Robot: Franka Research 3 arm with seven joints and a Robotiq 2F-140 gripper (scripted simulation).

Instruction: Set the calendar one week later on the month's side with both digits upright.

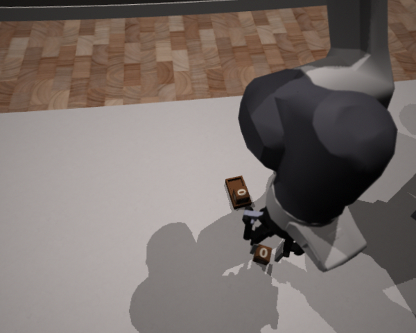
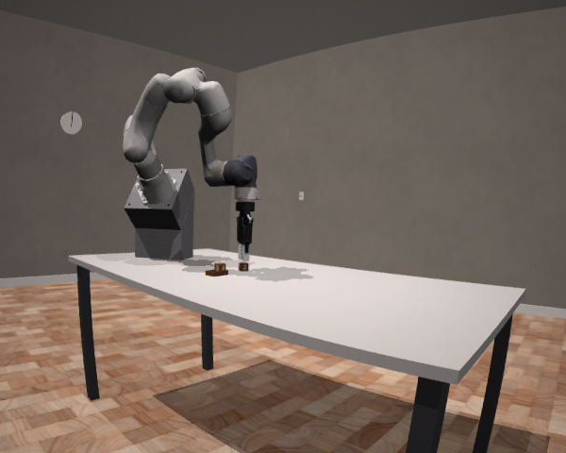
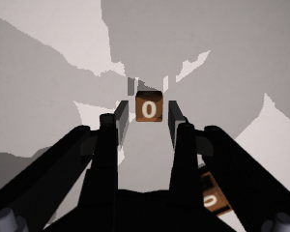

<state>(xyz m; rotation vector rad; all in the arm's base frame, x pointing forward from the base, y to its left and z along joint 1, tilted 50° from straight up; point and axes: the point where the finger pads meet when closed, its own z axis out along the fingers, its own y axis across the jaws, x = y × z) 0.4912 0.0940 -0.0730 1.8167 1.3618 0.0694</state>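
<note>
Right now the cube is 6 cm below my hand.
</note>
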